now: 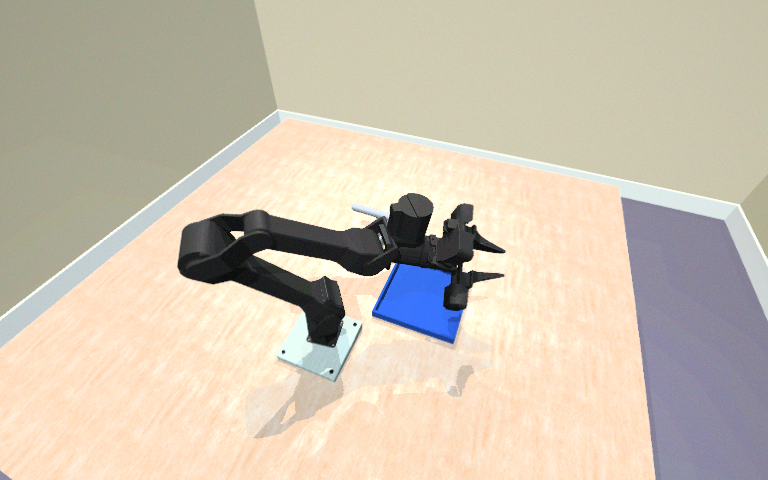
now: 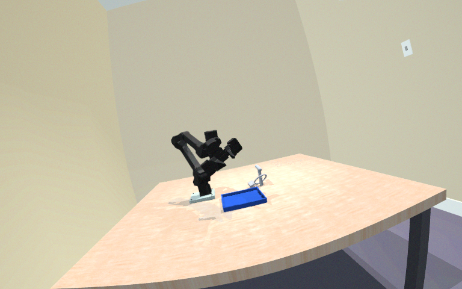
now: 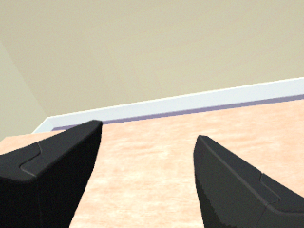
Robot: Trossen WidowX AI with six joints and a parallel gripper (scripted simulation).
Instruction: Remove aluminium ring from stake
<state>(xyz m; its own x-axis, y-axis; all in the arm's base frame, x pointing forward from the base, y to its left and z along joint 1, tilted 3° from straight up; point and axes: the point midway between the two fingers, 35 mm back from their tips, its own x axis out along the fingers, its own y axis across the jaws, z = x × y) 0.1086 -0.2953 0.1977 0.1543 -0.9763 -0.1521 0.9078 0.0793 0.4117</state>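
Now: the aluminium ring 200 mm ahead of my gripper tip, 290 mm to the left of it and 190 mm below it. Round my gripper tip: blue tray 50 mm ahead, 140 mm to the left, 210 mm below.
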